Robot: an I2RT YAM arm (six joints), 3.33 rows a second.
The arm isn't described. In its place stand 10 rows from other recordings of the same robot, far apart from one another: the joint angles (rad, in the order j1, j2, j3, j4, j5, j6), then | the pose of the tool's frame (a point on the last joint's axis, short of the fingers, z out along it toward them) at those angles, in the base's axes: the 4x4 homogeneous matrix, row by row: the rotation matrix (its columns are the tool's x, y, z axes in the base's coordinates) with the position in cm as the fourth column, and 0 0 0 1 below.
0.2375 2.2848 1.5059 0.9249 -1.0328 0.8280 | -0.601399 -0.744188 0.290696 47.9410; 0.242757 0.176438 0.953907 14.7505; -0.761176 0.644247 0.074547 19.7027; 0 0 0 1
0.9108 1.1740 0.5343 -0.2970 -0.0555 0.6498 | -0.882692 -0.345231 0.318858 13.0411; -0.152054 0.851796 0.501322 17.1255; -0.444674 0.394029 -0.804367 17.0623; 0 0 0 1
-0.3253 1.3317 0.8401 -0.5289 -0.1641 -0.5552 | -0.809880 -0.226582 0.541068 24.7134; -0.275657 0.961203 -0.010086 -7.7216; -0.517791 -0.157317 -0.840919 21.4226; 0 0 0 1
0.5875 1.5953 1.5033 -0.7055 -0.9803 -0.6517 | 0.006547 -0.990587 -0.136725 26.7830; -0.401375 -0.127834 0.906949 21.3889; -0.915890 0.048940 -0.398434 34.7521; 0 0 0 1
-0.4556 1.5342 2.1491 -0.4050 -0.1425 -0.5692 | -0.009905 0.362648 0.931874 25.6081; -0.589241 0.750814 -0.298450 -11.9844; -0.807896 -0.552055 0.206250 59.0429; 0 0 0 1
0.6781 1.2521 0.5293 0.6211 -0.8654 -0.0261 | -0.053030 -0.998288 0.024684 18.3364; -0.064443 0.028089 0.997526 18.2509; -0.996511 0.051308 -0.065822 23.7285; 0 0 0 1
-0.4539 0.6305 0.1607 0.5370 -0.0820 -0.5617 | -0.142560 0.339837 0.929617 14.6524; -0.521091 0.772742 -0.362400 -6.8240; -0.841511 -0.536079 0.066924 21.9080; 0 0 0 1
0.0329 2.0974 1.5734 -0.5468 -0.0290 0.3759 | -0.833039 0.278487 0.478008 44.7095; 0.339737 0.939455 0.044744 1.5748; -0.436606 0.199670 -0.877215 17.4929; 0 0 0 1
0.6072 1.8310 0.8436 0.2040 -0.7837 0.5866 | -0.933729 -0.357858 0.009374 26.7558; -0.171309 0.469668 0.866063 21.6489; -0.314330 0.807063 -0.499847 12.7175; 0 0 0 1
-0.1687 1.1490 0.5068 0.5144 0.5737 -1.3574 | -0.683068 0.019459 0.730096 24.0347; -0.716329 0.177121 -0.674908 -6.0535; -0.142448 -0.983997 -0.107047 24.2423; 0 0 0 1
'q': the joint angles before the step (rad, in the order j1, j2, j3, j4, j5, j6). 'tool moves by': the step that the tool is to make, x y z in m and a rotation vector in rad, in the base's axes. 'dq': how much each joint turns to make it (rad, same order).
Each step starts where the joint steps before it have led.
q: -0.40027 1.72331 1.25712 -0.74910 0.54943 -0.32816
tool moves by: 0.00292 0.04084 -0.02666 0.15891 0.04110 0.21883
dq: 0.10165 -0.00608 -0.09831 0.03341 -0.16557 -0.07599
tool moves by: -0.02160 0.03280 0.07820 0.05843 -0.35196 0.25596
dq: 0.05798 -0.29345 -0.03978 0.10155 -0.22332 -0.11162
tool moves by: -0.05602 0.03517 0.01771 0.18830 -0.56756 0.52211
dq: -0.00028 -0.38145 -0.35717 0.48804 -0.60112 -0.06941
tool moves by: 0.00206 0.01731 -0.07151 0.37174 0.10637 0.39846
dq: 0.01671 0.12586 -0.21721 0.26674 -0.49065 0.17884
